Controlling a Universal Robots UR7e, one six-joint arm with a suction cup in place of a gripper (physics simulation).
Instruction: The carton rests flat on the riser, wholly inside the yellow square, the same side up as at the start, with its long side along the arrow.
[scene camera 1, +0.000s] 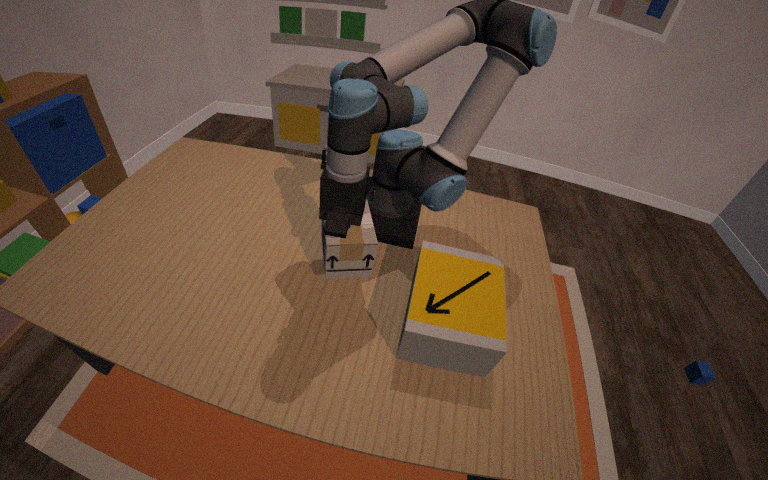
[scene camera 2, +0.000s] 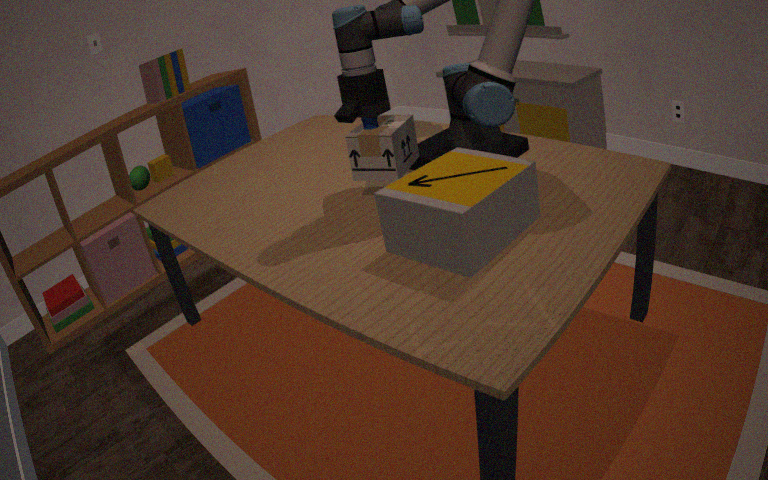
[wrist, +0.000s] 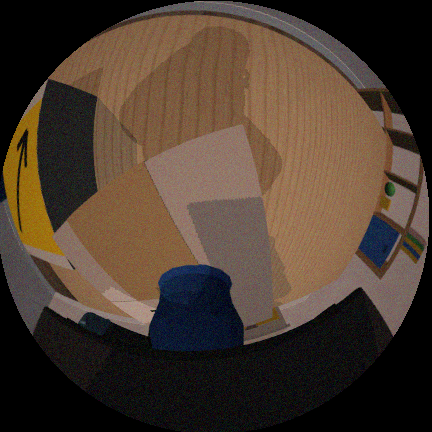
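Observation:
The carton (scene camera 1: 349, 261) (scene camera 2: 373, 161) (wrist: 200, 165), white with brown tape and upright black arrows, hangs level a little above the table, left of the riser. My gripper (scene camera 2: 369, 122) (wrist: 196, 305), a blue suction cup, is on its top face and holds it; in scene camera 1 the black tool body hides the cup. The grey riser (scene camera 1: 450, 350) (scene camera 2: 424, 232) (wrist: 67, 150) bears the yellow square (scene camera 1: 475, 311) (scene camera 2: 475, 191) (wrist: 35, 210) with a black arrow (scene camera 1: 459, 291) (scene camera 2: 458, 175) (wrist: 19, 185). The carton's long side looks angled to the arrow, roughly along the riser's side edges.
The arm's base (scene camera 1: 393, 220) (scene camera 2: 504, 140) stands on the wooden table (scene camera 1: 198, 271) (scene camera 2: 271, 169) close behind the carton and riser. A shelf unit (scene camera 2: 110, 164) stands beyond the table's left side. A low cabinet (scene camera 1: 294, 90) (scene camera 2: 586, 110) stands against the back wall.

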